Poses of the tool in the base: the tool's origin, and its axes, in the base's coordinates. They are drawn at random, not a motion.
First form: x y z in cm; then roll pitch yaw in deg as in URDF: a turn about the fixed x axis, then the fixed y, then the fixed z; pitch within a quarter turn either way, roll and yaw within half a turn.
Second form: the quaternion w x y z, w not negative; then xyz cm. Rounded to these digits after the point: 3 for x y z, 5 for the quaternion.
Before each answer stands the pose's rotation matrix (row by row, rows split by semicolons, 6 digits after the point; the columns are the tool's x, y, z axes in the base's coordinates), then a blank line. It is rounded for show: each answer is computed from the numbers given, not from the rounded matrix.
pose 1, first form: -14.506 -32.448 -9.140 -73.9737 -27.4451 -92.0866
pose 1, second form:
-0.032312 0.259766 0.965131; -0.886864 -0.452744 0.092165; 0.460898 -0.852962 0.245007

0.43588 -0.54209 0.28921 -0.65766 -14.506 -32.448 -9.140
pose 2, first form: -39.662 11.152 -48.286 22.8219 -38.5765 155.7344
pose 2, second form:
-0.712706 -0.158304 0.683366; 0.321284 -0.939678 0.117399; 0.623559 0.303226 0.720575

0.13057 0.35581 0.11451 0.91828 -39.662 11.152 -48.286
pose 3, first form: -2.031 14.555 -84.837 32.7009 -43.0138 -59.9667
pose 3, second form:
0.365963 0.544059 -0.755031; -0.633016 0.740239 0.226578; 0.682174 0.395028 0.615298

0.82485 0.05105 -0.43560 -0.35675 -2.031 14.555 -84.837
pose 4, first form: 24.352 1.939 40.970 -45.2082 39.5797 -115.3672
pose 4, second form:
-0.330198 0.830319 0.448931; -0.696425 0.106736 -0.709648; -0.637151 -0.546972 0.543011

0.57436 0.07081 0.47274 -0.66454 24.352 1.939 40.970
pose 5, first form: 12.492 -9.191 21.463 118.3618 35.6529 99.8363
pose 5, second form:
-0.138813 0.380432 0.914331; 0.800618 0.586521 -0.122489; -0.582873 0.715027 -0.385998

0.51520 0.40641 0.72652 0.20390 12.492 -9.191 21.463
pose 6, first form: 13.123 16.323 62.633 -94.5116 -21.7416 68.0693
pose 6, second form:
0.346917 0.210887 -0.913879; 0.861648 0.313173 0.399357; 0.370421 -0.925986 -0.073065

0.62989 -0.52602 -0.50974 0.25829 13.123 16.323 62.633
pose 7, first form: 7.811 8.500 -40.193 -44.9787 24.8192 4.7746
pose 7, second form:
0.904487 -0.354551 0.237058; 0.075548 0.680219 0.729106; -0.419756 -0.641558 0.642035

0.89816 -0.38152 0.18282 0.11972 7.811 8.500 -40.193
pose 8, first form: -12.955 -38.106 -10.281 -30.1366 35.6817 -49.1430
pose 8, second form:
0.531365 0.462539 0.709724; -0.614356 0.787241 -0.053094; -0.583282 -0.407811 0.702476

0.86906 -0.10204 0.37195 -0.30979 -12.955 -38.106 -10.281
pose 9, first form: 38.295 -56.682 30.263 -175.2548 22.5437 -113.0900
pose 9, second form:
-0.362209 -0.904299 0.225938; -0.849599 0.420007 0.319023; -0.383388 -0.076404 -0.920422

0.18532 -0.53343 0.82199 0.07379 38.295 -56.682 30.263
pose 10, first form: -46.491 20.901 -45.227 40.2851 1.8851 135.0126
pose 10, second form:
-0.706879 -0.554332 0.439361; 0.706569 -0.524489 0.475050; -0.032895 0.646241 0.762424

0.36437 0.11746 0.32402 0.86513 -46.491 20.901 -45.227
